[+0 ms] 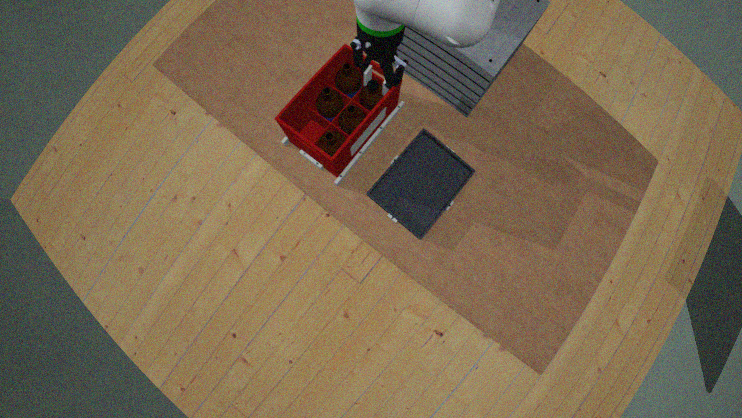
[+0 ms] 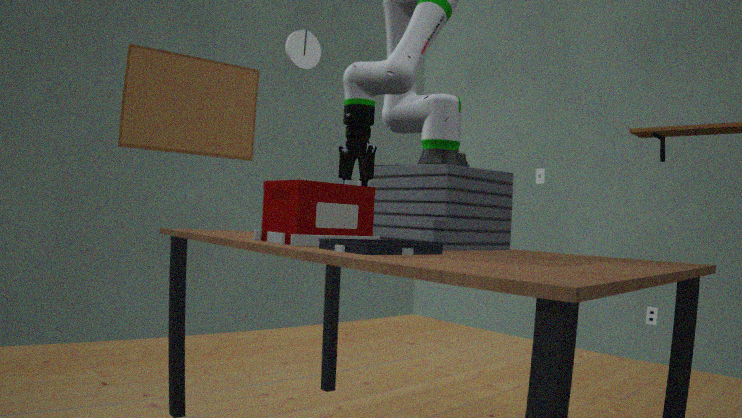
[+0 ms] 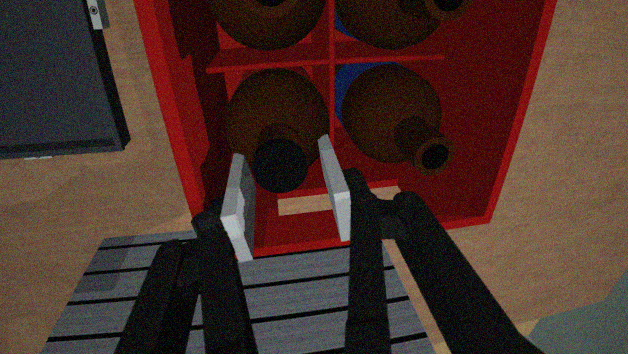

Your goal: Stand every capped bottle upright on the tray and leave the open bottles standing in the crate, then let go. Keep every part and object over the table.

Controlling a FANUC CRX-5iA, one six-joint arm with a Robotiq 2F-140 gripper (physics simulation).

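Places are measured from the arm's base along level axes (x back, y right, z up), in centimetres.
Pixels of known places: gripper, fingertip midpoint: (image 1: 376, 86) (image 3: 285, 163).
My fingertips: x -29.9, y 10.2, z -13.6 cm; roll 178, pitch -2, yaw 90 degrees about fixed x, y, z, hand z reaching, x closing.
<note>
For each thing: its top centre in the pictures, then the offset to it from my fingertips. Level surfaces: height alone.
- red crate, top centre: (image 1: 338, 97) (image 2: 319, 184) dx -9.7, dy +5.2, dz +5.0 cm
- capped bottle, top centre: (image 3: 285, 175) (image 1: 373, 83) dx -1.9, dy +0.1, dz +4.8 cm
- dark tray, top centre: (image 2: 381, 241) (image 1: 422, 181) dx -14.0, dy -22.8, dz -9.9 cm
- table, surface height: dz -12.5 cm
My gripper (image 1: 377, 82) (image 2: 354, 182) (image 3: 285, 163) points down over the arm-side end of the red crate (image 1: 306, 142) (image 2: 282, 207) (image 3: 167, 100). Its pads are shut on the neck of a capped bottle (image 1: 371, 95) (image 3: 277, 110) with a black cap, standing in the corner compartment on the tray side. Beside it an open bottle (image 1: 347, 77) (image 3: 392, 112) stands in the crate. Another open bottle (image 1: 328, 102) (image 3: 385, 25) stands behind that one. Two more brown bottles (image 1: 351, 117) (image 1: 329, 141) stand in the tray-side row; their tops are unclear. The dark tray (image 1: 420, 181) (image 2: 381, 248) (image 3: 50, 75) holds no bottle.
The crate's wall rim and inner dividers (image 3: 390, 59) surround the bottles closely. White strips (image 1: 371, 141) lie along the crate's base on the table (image 1: 519, 207) (image 2: 545, 270). The grey ribbed arm pedestal (image 1: 451, 77) (image 2: 467, 207) (image 3: 295, 300) stands close to the crate's end.
</note>
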